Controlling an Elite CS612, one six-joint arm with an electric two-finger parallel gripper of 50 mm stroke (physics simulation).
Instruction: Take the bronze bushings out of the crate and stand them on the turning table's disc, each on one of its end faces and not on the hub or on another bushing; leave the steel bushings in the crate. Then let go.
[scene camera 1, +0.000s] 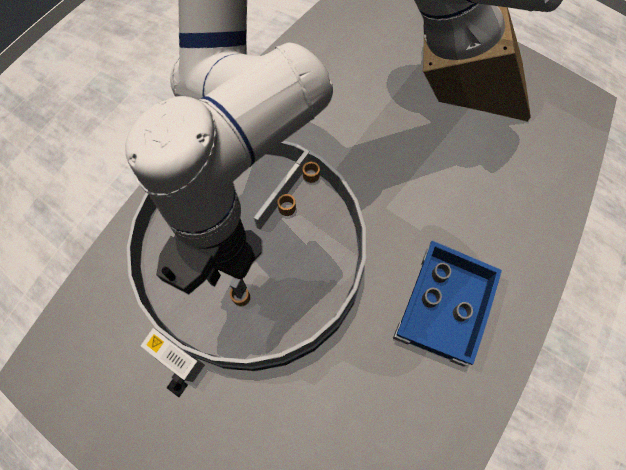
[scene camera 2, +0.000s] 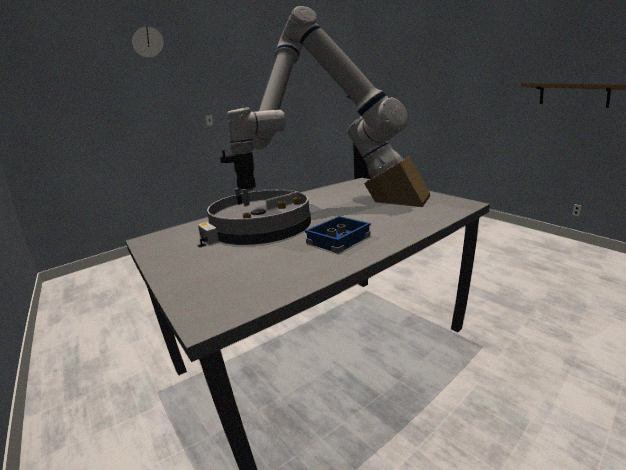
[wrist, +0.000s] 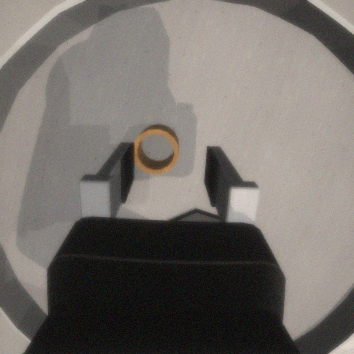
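Where they show: gripper, fingertip midpoint: (scene camera 1: 228, 286) (scene camera 2: 243, 205) (wrist: 169, 162); arm's base, origin of the base link: (scene camera 1: 465, 31) (scene camera 2: 387, 169).
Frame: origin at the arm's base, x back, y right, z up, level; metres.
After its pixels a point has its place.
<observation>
My gripper (scene camera 1: 226, 283) {x -0.755, y 0.032, z -0.033 m} (scene camera 2: 242, 198) {x -0.755, y 0.032, z -0.033 m} (wrist: 169, 162) {x -0.755, y 0.032, z -0.033 m} is open and empty above the disc (scene camera 1: 171, 303) {x -0.839, y 0.113, z -0.094 m}. Below its fingertips, a bronze bushing (scene camera 1: 240, 302) {x -0.760, y 0.010, z -0.069 m} (scene camera 2: 246, 215) {x -0.757, y 0.008, z -0.070 m} (wrist: 156, 171) {x -0.737, y 0.026, z -0.069 m} stands on an end face on the disc, nearer the left finger in the wrist view. A second bronze bushing (scene camera 1: 286, 211) {x -0.582, y 0.055, z -0.075 m} (scene camera 2: 281, 205) {x -0.578, y 0.052, z -0.079 m} and a third bronze bushing (scene camera 1: 311, 179) {x -0.499, y 0.062, z -0.081 m} (scene camera 2: 297, 200) {x -0.495, y 0.057, z -0.075 m} stand upright beside the divider. The grey hub (scene camera 1: 255, 242) {x -0.659, y 0.064, z -0.086 m} (scene camera 2: 258, 211) {x -0.679, y 0.068, z -0.086 m} (wrist: 196, 216) {x -0.703, y 0.067, z -0.086 m} is apart from all three, partly hidden by the gripper. Three steel bushings (scene camera 1: 432, 304) {x -0.552, y -0.253, z -0.118 m} (scene camera 1: 464, 318) {x -0.539, y -0.318, z -0.116 m} (scene camera 1: 442, 280) {x -0.498, y -0.245, z -0.127 m} stand in the blue crate (scene camera 1: 434, 338) {x -0.595, y -0.294, z -0.142 m} (scene camera 2: 323, 240) {x -0.618, y -0.307, z -0.116 m}.
A raised wall (scene camera 1: 363, 237) {x -0.550, y -0.087, z -0.049 m} (scene camera 2: 262, 224) {x -0.750, y -0.122, z -0.076 m} rings the disc. A pale divider bar (scene camera 1: 280, 189) (scene camera 2: 278, 201) runs inward from it at the back. A white box (scene camera 1: 169, 354) {x -0.908, y 0.053, z -0.089 m} (scene camera 2: 207, 232) {x -0.923, y 0.006, z -0.097 m} with a warning label is at the wall's outer side. The wooden robot base (scene camera 1: 475, 83) {x -0.077, y -0.080, z -0.059 m} (scene camera 2: 399, 187) {x -0.051, y -0.130, z -0.063 m} stands behind the crate.
</observation>
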